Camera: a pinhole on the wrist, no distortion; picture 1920 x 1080 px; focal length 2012.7 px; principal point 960.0 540.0 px. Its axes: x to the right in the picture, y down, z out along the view. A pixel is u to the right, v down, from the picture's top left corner.
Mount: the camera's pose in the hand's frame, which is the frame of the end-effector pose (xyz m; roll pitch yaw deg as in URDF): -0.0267 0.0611 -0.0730 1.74 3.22 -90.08
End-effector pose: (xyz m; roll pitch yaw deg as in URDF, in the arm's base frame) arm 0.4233 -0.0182 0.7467 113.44 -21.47 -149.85
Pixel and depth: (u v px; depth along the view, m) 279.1 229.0 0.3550
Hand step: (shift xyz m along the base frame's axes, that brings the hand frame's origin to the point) -0.0792 0.3320 -0.0021
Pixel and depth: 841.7 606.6 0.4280
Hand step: -0.1827 0.3002 -0.0880
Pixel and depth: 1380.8 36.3 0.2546
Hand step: -0.0249 0.1696 -0.1064
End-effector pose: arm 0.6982 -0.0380 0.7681 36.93 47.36 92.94
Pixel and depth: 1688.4 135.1 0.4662
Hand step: 0.3306 0.0902 0.2507
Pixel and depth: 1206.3 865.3 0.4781
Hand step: 0.2485 0.2637 0.1820
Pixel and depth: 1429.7 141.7 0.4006
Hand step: 0.2307 0.0954 0.2376
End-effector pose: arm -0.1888 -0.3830 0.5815 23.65 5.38 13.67
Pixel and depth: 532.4 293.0 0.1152
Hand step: -0.0494 0.0448 0.0749
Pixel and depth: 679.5 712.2 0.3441
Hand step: 0.0253 -0.0225 0.2864
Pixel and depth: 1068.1 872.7 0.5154
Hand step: 0.1194 -0.1495 0.4011
